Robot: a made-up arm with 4 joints. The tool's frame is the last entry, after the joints.
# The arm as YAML. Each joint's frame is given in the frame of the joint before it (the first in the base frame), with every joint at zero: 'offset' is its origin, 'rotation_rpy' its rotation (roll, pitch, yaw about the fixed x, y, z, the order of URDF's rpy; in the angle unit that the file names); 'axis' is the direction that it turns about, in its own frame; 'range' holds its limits. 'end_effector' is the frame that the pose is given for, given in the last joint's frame.
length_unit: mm
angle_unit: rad
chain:
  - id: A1
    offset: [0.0, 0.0, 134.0]
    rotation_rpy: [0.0, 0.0, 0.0]
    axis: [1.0, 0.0, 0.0]
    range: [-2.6, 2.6]
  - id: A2
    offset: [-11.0, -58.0, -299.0]
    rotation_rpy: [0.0, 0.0, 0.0]
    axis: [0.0, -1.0, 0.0]
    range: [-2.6, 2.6]
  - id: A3
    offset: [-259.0, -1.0, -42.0]
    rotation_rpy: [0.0, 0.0, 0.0]
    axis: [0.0, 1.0, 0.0]
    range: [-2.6, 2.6]
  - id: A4
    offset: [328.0, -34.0, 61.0]
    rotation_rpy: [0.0, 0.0, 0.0]
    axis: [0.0, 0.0, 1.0]
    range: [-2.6, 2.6]
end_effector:
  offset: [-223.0, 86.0, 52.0]
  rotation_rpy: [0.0, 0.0, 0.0]
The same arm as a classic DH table. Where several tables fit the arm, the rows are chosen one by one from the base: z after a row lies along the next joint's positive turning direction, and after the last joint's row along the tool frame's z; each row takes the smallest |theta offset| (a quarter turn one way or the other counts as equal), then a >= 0, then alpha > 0; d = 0 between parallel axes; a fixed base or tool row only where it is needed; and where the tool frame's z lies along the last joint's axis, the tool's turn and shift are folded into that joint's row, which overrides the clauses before.
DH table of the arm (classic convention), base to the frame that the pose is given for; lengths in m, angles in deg. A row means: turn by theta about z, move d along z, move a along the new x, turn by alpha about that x. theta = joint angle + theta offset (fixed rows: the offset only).
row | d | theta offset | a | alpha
base (fixed) | 0.134 | 90 | 0 | 90
A1 | -0.011 | -90 | 0.299 | 90
A2 | 0 | -80.79 | 0.2624 | 180
A3 | -0.093 | 9.21 | -0.328 | -90
A4 | 0 | -21.09 | 0.239 | 0
tool (fixed) | 0.113 | -158.91 | 0 | 0
Joint limits (deg, base to tool): -148.97..148.97 -148.97..148.97 -148.97..148.97 -148.97..148.97

